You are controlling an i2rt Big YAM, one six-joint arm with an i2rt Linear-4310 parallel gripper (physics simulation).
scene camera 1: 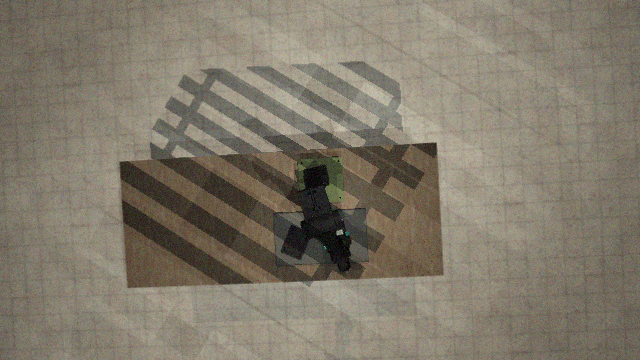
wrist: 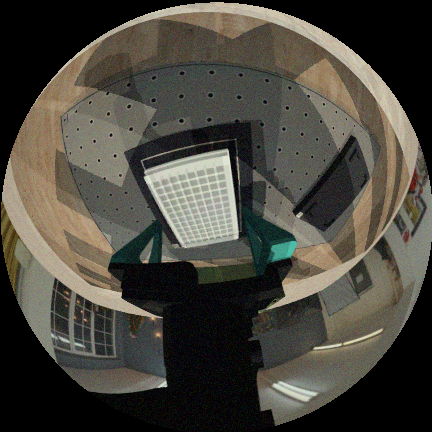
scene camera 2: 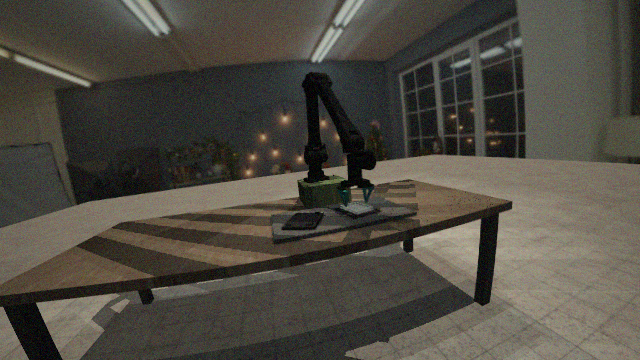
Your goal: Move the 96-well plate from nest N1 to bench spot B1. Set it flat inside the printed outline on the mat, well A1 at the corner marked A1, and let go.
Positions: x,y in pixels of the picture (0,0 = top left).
Scene:
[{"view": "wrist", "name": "gripper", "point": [199,216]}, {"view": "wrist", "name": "white well plate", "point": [195,194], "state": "on a dark printed rectangle with white outline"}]

